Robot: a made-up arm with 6 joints.
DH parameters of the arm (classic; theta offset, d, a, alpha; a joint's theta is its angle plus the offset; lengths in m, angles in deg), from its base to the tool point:
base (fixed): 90 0.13 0 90
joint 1: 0 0.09 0.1 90
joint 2: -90 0.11 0.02 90
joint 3: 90 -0.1 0 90
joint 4: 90 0 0 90
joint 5: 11.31 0 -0.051 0
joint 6: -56.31 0 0.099 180
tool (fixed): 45 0.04 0 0
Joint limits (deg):
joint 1: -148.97..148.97
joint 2: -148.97..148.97
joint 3: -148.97..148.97
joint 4: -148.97..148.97
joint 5: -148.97..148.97
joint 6: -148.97..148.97
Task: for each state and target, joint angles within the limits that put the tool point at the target. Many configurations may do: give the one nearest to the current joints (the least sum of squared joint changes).
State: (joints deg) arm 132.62 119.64 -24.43 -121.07 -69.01 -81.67
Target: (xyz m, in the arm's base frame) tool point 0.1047 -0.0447 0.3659
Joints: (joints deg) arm 118.85 95.56 -3.17 -140.27 -81.33 -93.09
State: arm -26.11 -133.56 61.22 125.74 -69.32 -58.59
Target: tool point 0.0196 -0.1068 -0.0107
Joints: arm -74.68 -148.97 63.82 148.97 -73.61 -27.51
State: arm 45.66 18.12 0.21 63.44 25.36 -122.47
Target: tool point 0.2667 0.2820 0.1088
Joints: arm 36.26 35.60 2.91 58.05 26.03 -122.25
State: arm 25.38 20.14 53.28 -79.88 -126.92 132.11
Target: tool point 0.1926 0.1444 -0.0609
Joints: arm -0.09 28.87 51.82 -104.08 -125.98 148.73
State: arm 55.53 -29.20 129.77 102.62 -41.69 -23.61
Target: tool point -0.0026 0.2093 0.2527
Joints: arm 35.64 -36.16 128.82 71.01 -49.54 -29.64
